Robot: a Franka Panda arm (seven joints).
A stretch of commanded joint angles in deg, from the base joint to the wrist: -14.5 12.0 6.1 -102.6 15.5 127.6 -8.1; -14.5 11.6 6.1 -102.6 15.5 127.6 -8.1; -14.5 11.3 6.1 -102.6 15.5 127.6 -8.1; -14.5 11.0 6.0 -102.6 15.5 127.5 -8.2; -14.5 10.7 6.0 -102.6 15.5 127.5 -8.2; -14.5 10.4 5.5 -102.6 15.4 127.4 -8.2; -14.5 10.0 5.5 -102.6 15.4 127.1 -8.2; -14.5 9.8 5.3 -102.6 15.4 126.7 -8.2; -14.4 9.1 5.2 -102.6 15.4 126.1 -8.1; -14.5 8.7 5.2 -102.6 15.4 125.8 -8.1
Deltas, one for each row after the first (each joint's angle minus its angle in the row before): 0.0 -0.4 0.0 0.0 0.0 0.0 0.0; 0.0 -0.3 0.0 0.0 0.0 0.0 0.0; 0.0 -0.3 -0.1 0.0 0.0 -0.1 -0.1; 0.0 -0.3 0.0 0.0 0.0 0.0 0.0; 0.0 -0.3 -0.5 0.0 -0.1 -0.1 0.0; 0.0 -0.4 0.0 0.0 0.0 -0.3 0.0; 0.0 -0.2 -0.2 0.0 0.0 -0.4 0.0; 0.1 -0.7 -0.1 0.0 0.0 -0.6 0.1; -0.1 -0.4 0.0 0.0 0.0 -0.3 0.0
